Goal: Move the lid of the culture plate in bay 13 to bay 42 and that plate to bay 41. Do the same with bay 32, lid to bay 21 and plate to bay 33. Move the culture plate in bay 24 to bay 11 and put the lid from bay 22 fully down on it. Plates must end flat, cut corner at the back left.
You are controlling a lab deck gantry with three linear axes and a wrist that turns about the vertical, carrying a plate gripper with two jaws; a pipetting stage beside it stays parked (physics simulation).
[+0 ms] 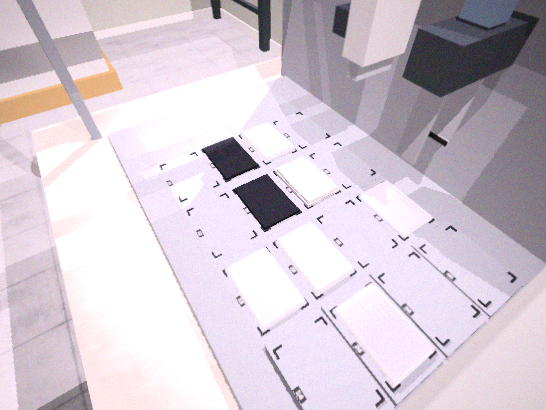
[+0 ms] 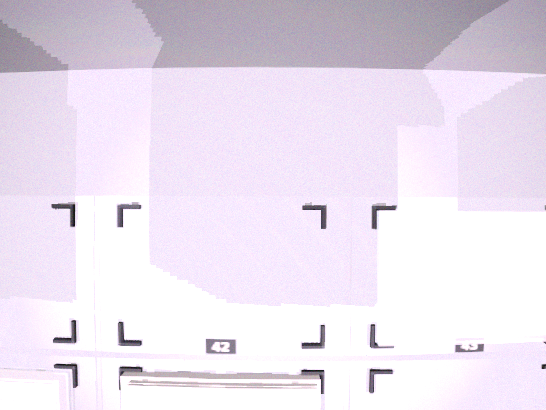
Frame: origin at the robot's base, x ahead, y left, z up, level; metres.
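Seen in the pictures: gripper, fingertip midpoint: (image 1: 422, 148); robot's base, origin of the base link: (image 1: 161, 166).
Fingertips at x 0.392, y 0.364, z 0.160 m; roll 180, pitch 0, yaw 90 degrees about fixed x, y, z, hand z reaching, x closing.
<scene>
Offsets run from my fingertips to a thing's middle. "spot": to the spot under its first point.
A pale, clear lid @(0.000 m ahead, 0.000 m left, 0.156 m down) (image 1: 400, 209) (image 2: 475, 275) lies flat in bay 43. Bay 42 @(spot: 0.164 m back, 0.046 m right, 0.160 m down) (image 2: 221, 346) shows bare deck. A pale plate with a layered edge @(0.164 m back, 0.107 m right, 0.153 m down) (image 1: 307, 181) (image 2: 220, 392) sits in bay 32, in front of bay 42. White plates sit in the places of bay 13 @(spot: 0.012 m ahead, 0.322 m right, 0.146 m down) (image 1: 267, 289) and bay 24 @(spot: 0.172 m ahead, 0.218 m right, 0.131 m down) (image 1: 385, 334); faint wells show on the latter. Flat black pieces lie in the places of bay 21 @(spot: 0.320 m back, 0.216 m right, 0.152 m down) (image 1: 230, 158) and bay 22 @(spot: 0.156 m back, 0.215 m right, 0.152 m down) (image 1: 267, 201). My gripper (image 1: 442, 135) hangs above the deck's back part and appears open, holding nothing visible. One jaw is hard to make out.
Another white plate @(0.000 m ahead, 0.214 m right, 0.153 m down) (image 1: 316, 257) stands between the plates of bays 13 and 24. A white plate @(0.328 m back, 0.107 m right, 0.153 m down) (image 1: 269, 141) (image 2: 32, 392) is in bay 31. The parked pipetting stage (image 1: 377, 35) hangs behind the deck. A grey post (image 1: 62, 72) rises at the left.
</scene>
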